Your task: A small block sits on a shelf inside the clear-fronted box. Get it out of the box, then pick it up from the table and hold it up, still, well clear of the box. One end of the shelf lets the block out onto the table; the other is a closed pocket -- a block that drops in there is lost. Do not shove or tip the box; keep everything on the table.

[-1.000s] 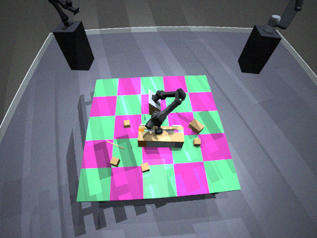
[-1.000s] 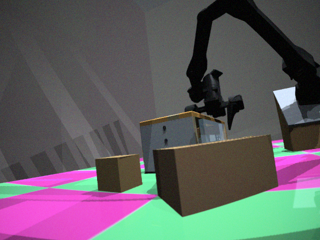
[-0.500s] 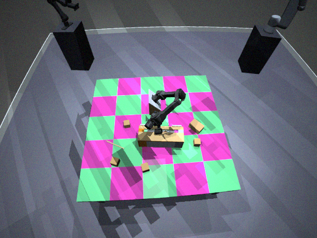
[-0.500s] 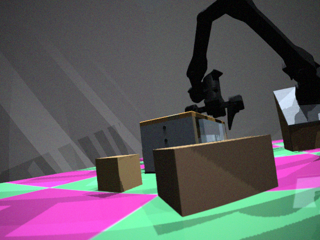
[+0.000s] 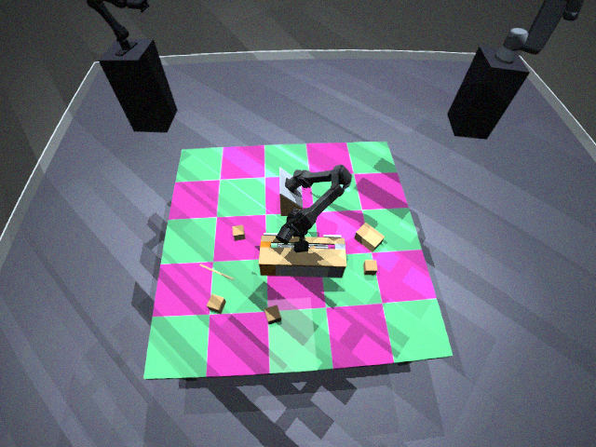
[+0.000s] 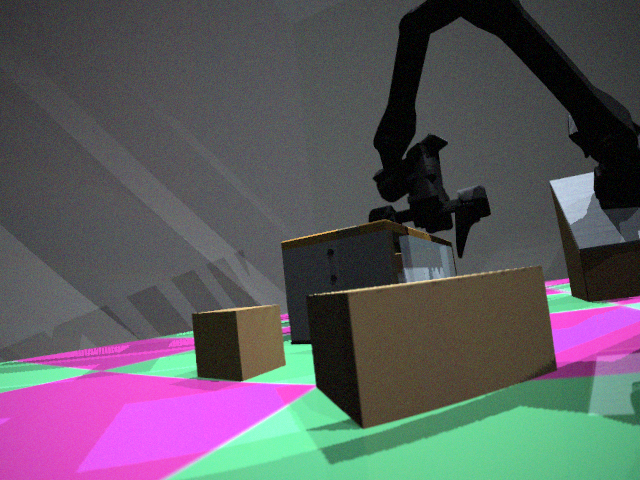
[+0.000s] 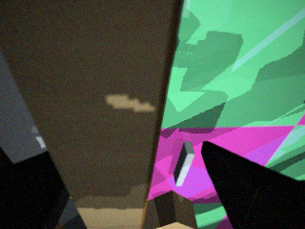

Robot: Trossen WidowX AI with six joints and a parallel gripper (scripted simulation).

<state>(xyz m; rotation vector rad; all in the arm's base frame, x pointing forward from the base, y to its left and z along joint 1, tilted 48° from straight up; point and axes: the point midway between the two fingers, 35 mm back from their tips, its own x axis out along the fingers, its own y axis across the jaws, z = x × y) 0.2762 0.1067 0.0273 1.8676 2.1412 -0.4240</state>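
Right now my gripper tip is 40 mm short of the clear-fronted box, 20 mm to the left of it and 20 mm above it. Also, from my gripper tip: larger tan block: 80 mm behind, 310 mm to the left, 60 mm below; thin stick: 160 mm ahead, 410 mm to the right, 80 mm below.
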